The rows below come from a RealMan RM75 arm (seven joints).
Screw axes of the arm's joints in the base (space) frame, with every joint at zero. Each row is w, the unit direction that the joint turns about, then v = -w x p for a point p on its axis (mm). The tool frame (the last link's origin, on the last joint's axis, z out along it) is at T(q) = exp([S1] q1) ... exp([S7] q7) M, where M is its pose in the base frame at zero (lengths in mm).
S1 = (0, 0, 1, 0.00, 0.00, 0.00)
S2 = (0, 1, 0, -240.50, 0.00, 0.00)
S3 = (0, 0, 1, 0.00, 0.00, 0.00)
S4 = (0, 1, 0, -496.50, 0.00, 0.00)
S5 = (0, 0, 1, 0.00, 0.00, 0.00)
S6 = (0, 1, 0, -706.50, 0.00, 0.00)
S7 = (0, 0, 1, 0.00, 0.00, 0.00)
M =
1 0 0 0.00
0 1 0 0.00
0 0 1 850.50
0 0 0 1
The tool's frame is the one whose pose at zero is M.
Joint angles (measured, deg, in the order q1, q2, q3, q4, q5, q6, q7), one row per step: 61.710 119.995 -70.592 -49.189 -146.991 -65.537 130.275; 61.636 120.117 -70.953 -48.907 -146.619 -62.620 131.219; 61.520 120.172 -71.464 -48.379 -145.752 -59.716 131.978; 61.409 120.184 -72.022 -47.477 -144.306 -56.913 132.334; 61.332 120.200 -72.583 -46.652 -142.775 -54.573 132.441; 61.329 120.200 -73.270 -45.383 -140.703 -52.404 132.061; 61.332 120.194 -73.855 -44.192 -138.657 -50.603 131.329; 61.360 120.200 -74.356 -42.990 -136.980 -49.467 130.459; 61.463 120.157 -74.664 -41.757 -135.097 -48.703 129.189; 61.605 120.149 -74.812 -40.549 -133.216 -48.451 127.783; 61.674 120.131 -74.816 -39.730 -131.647 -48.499 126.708; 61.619 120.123 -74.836 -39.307 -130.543 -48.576 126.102; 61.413 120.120 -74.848 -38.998 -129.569 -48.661 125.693; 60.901 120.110 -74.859 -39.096 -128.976 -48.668 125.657; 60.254 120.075 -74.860 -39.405 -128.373 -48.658 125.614; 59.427 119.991 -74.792 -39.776 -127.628 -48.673 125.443
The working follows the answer.
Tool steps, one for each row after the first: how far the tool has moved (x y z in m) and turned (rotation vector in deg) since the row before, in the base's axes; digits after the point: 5 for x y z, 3 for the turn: -0.00251 0.00458 -0.00056 2.235 1.397 0.099; -0.00191 0.00390 -0.00119 1.902 1.595 0.013; -0.00105 0.00305 -0.00220 1.418 1.770 -0.078; -0.00116 0.00212 -0.00231 1.015 1.592 -0.006; -0.00027 0.00107 -0.00391 0.449 1.559 -0.044; 0.00004 0.00064 -0.00354 0.242 1.310 0.077; 0.00138 -0.00036 -0.00381 -0.207 0.739 -0.011; 0.00118 -0.00061 -0.00340 -0.468 0.727 0.099; 0.00118 -0.00148 -0.00366 -0.855 0.668 0.047; 0.00070 -0.00141 -0.00243 -0.771 0.696 -0.060; 0.00058 -0.00111 -0.00143 -0.501 0.596 -0.149; 0.00146 -0.00116 -0.00111 -0.414 0.612 -0.352; 0.00260 -0.00080 0.00011 -0.059 0.564 -0.541; 0.00270 -0.00062 0.00084 0.085 0.631 -0.497; 0.00373 -0.00060 0.00149 0.143 0.745 -0.582
Tool pose at each row, in the base's axes (x y z in m, rotation vector in deg; rounded; the steps above come from the unrounded poses): 0.07529 0.45312 -0.03744 -151.651 22.158 -13.852; 0.07278 0.45770 -0.03800 -149.763 22.525 -11.434; 0.07086 0.46160 -0.03919 -148.195 23.057 -8.904; 0.06982 0.46465 -0.04139 -147.083 23.765 -6.326; 0.06866 0.46677 -0.04370 -146.318 24.321 -4.060; 0.06839 0.46784 -0.04761 -146.071 24.942 -1.989; 0.06843 0.46848 -0.05115 -146.001 25.327 -0.237; 0.06980 0.46812 -0.05496 -146.280 25.649 0.655; 0.07098 0.46751 -0.05836 -146.833 25.855 1.518; 0.07216 0.46603 -0.06201 -147.745 26.154 2.207; 0.07286 0.46461 -0.06444 -148.549 26.590 2.919; 0.07345 0.46350 -0.06587 -149.054 27.070 3.533; 0.07491 0.46234 -0.06698 -149.421 27.807 4.123; 0.07751 0.46154 -0.06687 -149.382 28.718 4.668; 0.08021 0.46092 -0.06603 -149.214 29.572 5.348; 0.08394 0.46032 -0.06455 -148.968 30.565 6.164

